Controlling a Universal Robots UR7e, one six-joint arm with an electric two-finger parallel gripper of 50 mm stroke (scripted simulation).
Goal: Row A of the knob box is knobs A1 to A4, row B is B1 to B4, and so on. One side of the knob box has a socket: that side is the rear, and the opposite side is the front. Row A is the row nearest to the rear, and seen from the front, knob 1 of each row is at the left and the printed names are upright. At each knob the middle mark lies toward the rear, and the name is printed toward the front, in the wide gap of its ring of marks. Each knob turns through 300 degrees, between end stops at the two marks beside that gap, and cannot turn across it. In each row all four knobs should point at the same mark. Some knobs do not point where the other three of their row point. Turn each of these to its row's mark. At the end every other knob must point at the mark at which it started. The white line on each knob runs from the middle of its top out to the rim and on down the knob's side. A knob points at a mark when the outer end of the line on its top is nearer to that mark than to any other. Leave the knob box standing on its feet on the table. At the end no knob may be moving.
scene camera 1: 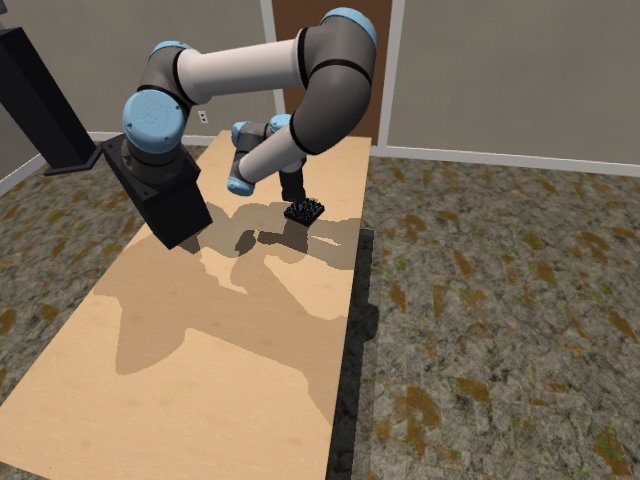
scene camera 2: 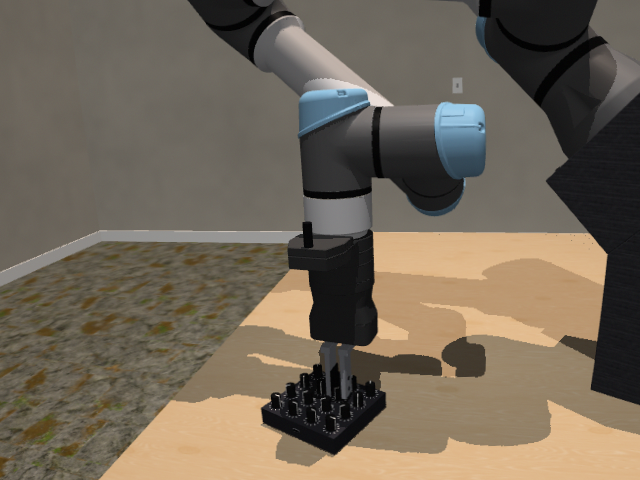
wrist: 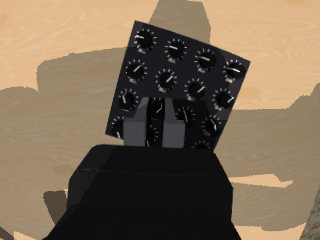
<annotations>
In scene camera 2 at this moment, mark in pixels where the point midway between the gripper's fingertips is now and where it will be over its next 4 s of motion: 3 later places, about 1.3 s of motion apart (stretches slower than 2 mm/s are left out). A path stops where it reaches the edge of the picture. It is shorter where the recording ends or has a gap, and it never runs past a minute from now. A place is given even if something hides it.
My gripper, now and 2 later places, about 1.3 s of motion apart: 339, 393; 337, 358; 333, 275
</annotations>
